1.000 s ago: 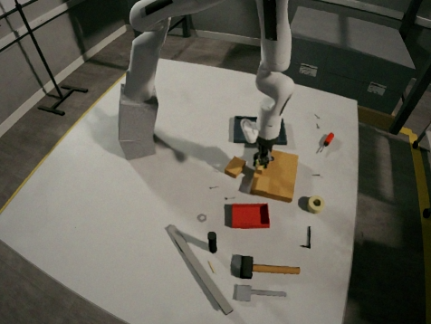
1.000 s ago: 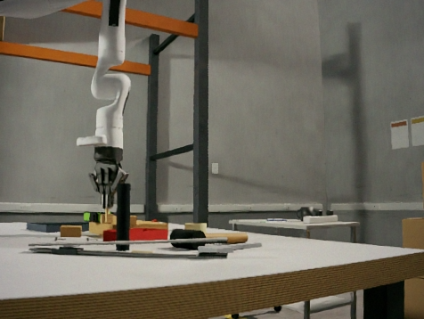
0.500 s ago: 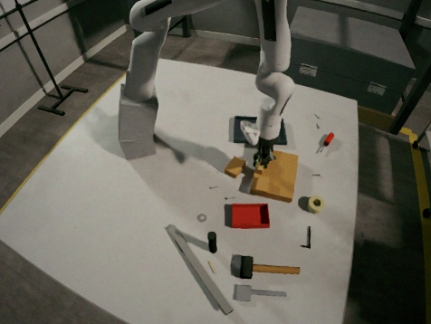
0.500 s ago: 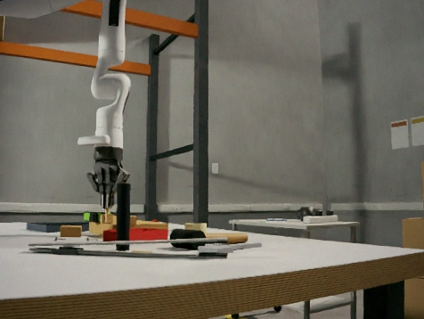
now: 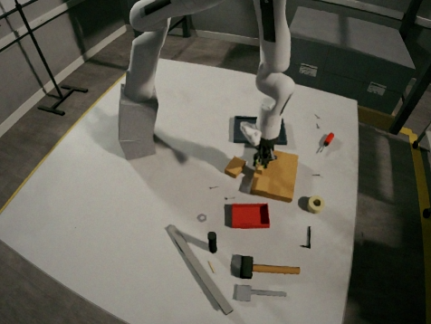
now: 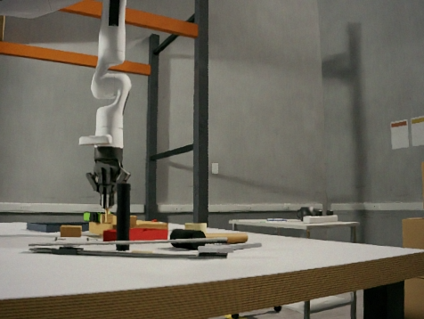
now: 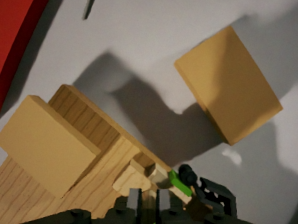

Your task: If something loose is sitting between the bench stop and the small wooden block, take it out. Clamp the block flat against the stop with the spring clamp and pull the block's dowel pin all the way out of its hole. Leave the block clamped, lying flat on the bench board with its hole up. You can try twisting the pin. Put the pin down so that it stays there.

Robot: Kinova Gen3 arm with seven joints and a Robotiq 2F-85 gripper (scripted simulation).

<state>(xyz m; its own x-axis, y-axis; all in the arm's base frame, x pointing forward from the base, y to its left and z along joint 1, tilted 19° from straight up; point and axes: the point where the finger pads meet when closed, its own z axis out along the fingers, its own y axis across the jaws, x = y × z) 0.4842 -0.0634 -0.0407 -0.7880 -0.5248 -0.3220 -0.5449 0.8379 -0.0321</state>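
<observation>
My gripper is now 20 mm above the dowel pin. Also, from my hand: pale wooden block: 50 mm below; wooden bench board: 60 mm below, 60 mm ahead; tan wooden block: 90 mm behind, 80 mm below, 10 mm to the left.
</observation>
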